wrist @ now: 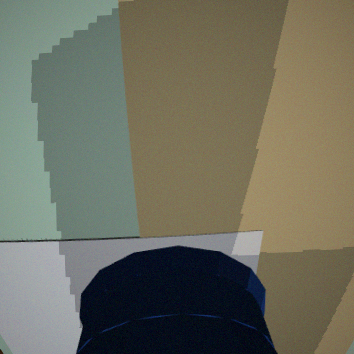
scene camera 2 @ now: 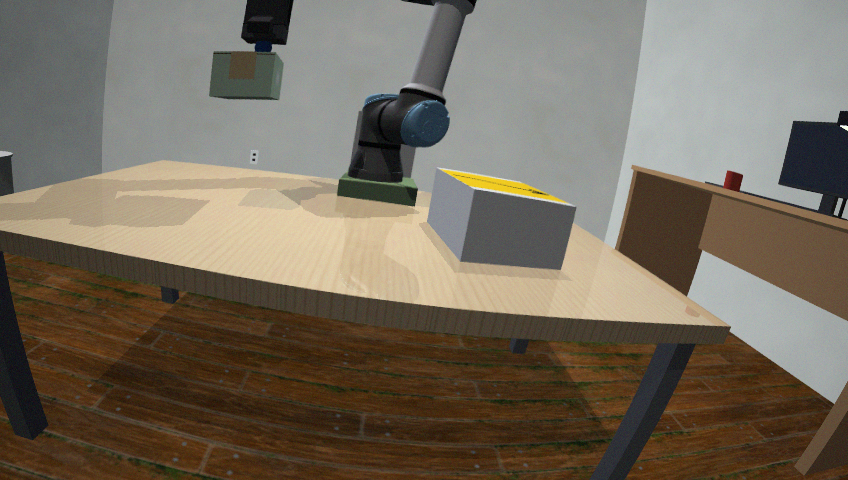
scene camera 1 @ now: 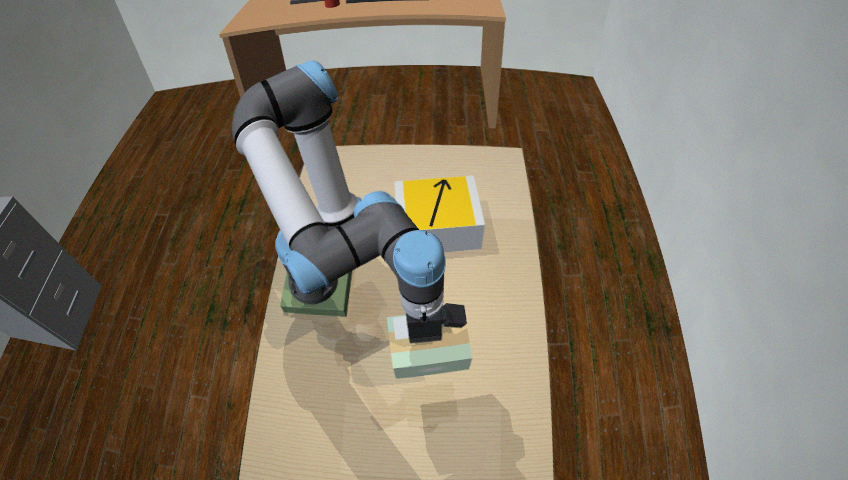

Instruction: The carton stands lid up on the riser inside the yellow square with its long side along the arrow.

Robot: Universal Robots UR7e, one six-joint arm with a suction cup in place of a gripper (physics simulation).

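Observation:
The pale green carton (scene camera 1: 432, 360) (scene camera 2: 245, 75) (wrist: 20, 125) has a tan tape band and a white label on its lid. It hangs in the air, lid up and about level, well above the table. In scene camera 1 its long side runs roughly left to right, across the arrow (scene camera 1: 437, 205). My suction gripper (scene camera 1: 424, 337) (scene camera 2: 263, 46) (wrist: 177, 300) touches the lid at the label and holds the carton; the arm's tool hides part of the lid. The white riser (scene camera 1: 464, 239) (scene camera 2: 517, 231) bears the yellow square (scene camera 1: 416, 199) (scene camera 2: 496, 180) and stands apart from the carton.
The wooden table (scene camera 1: 505, 333) (scene camera 2: 267, 237) carries the riser and the arm's green base block (scene camera 1: 315, 306) (scene camera 2: 376, 189). The arm reaches past the riser's near left corner in scene camera 1. A desk (scene camera 1: 380, 14) (scene camera 2: 767, 237) stands beyond the table, and a grey cabinet (scene camera 1: 47, 285) stands at left.

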